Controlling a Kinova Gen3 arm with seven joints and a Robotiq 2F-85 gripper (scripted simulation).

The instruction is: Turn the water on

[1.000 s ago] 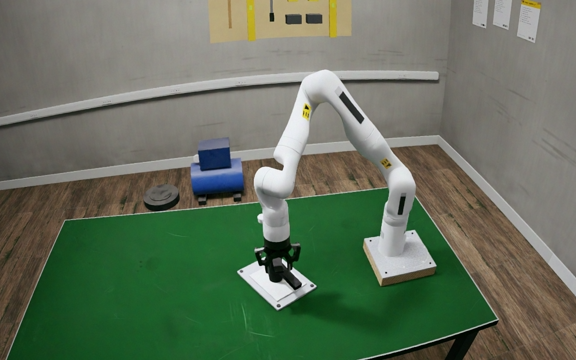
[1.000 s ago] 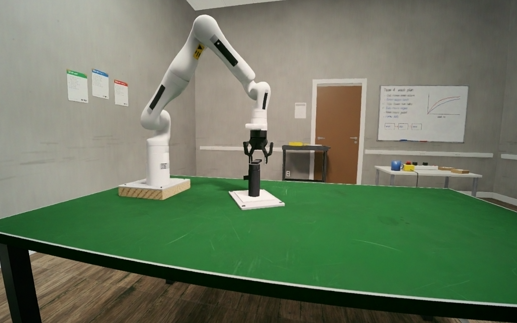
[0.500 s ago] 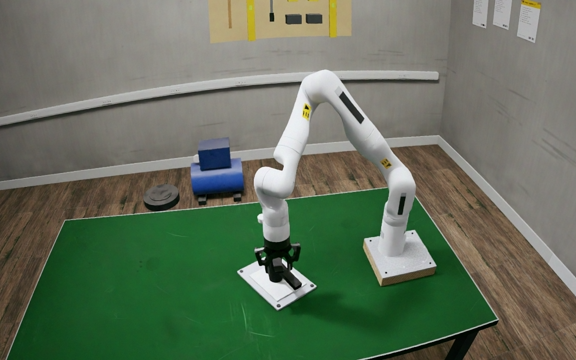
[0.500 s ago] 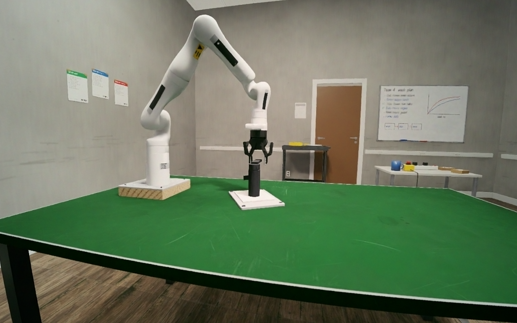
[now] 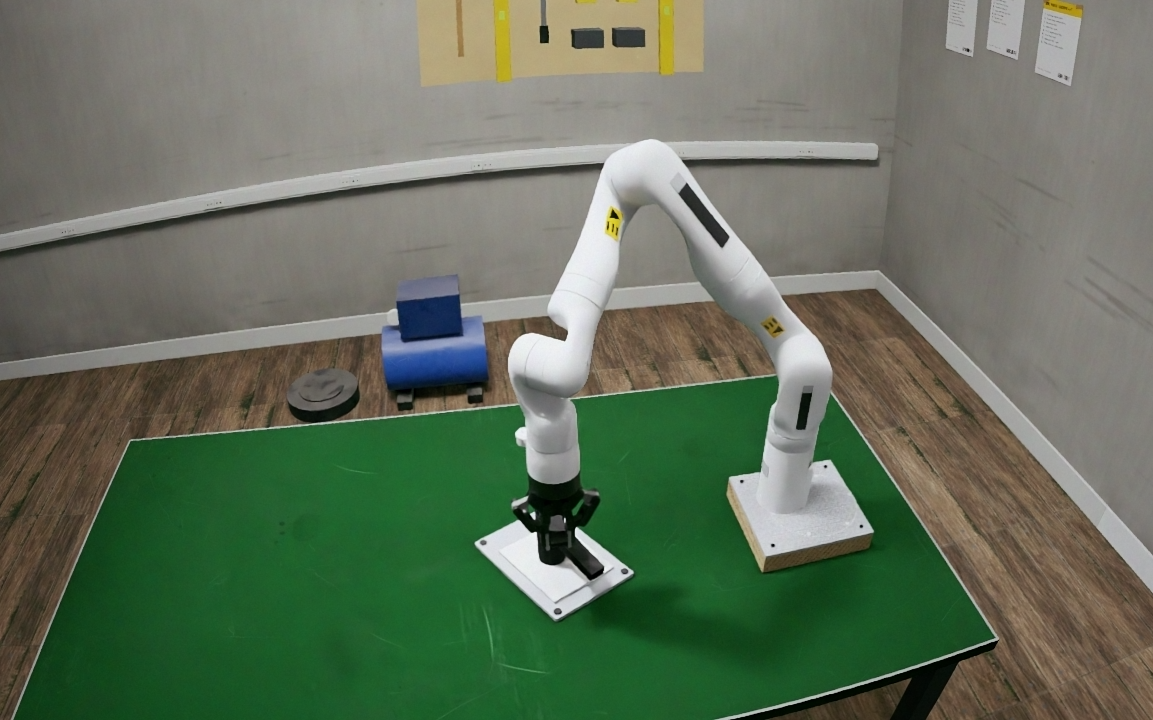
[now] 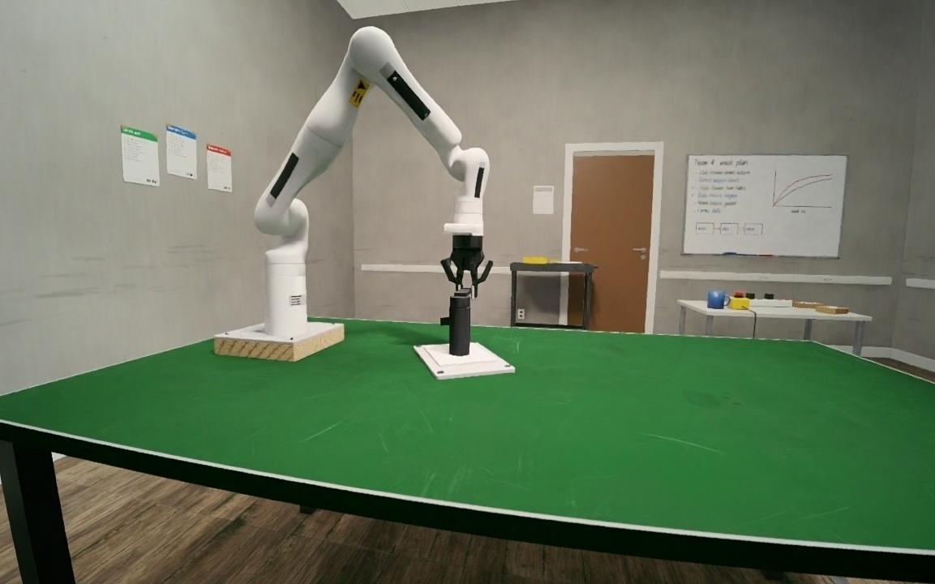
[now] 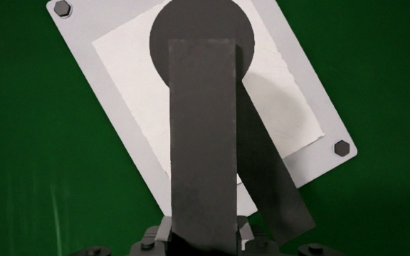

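The lever is 30 mm to the right of my hand and 10 mm ahead of it. From my hand the other things lie so: bolted plate (140 mm below, 90 mm to the right, 20 mm ahead); tap (60 mm to the right, 50 mm below, 10 mm ahead).
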